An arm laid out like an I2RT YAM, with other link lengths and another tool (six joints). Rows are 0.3 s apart.
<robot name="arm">
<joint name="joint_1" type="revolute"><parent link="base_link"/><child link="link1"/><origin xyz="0 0 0.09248"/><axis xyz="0 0 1"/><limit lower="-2.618" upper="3.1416"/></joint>
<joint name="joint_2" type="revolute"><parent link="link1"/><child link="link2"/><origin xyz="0.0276 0.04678 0.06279"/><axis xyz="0 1 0"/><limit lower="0" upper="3.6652"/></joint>
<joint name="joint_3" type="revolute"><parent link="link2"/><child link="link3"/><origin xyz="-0.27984 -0.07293 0"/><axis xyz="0 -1 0"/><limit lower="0" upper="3.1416"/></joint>
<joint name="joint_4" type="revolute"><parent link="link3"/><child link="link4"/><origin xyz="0.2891 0.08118 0.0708"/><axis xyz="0 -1 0"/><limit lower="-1.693" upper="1.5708"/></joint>
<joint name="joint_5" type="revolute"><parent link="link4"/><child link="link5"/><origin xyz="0.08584 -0.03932 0.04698"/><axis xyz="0 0 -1"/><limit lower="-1.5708" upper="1.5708"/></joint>
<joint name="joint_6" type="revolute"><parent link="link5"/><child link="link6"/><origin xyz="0.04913 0 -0.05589"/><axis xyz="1 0 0"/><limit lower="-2.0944" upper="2.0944"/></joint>
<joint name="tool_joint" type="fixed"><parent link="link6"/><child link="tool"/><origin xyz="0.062 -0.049 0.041" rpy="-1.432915 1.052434 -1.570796"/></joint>
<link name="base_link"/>
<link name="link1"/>
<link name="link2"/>
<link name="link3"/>
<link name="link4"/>
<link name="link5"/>
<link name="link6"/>
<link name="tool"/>
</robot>
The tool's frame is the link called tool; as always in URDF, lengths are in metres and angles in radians.
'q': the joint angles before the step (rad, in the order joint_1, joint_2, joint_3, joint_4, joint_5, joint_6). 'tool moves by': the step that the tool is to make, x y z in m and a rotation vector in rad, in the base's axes. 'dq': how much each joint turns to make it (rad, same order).
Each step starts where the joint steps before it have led.
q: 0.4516 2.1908 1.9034 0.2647 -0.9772 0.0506
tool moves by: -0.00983 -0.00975 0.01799 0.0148 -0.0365 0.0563
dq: -0.0183 -0.0372 -0.0196 0.0175 -0.0746 -0.0050
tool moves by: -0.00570 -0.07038 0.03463 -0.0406 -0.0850 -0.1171
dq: -0.0999 -0.1574 -0.1008 -0.1115 0.0184 -0.1372
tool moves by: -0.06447 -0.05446 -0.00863 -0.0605 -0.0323 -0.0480
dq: -0.0636 -0.2983 -0.3614 -0.0403 -0.0092 -0.1350
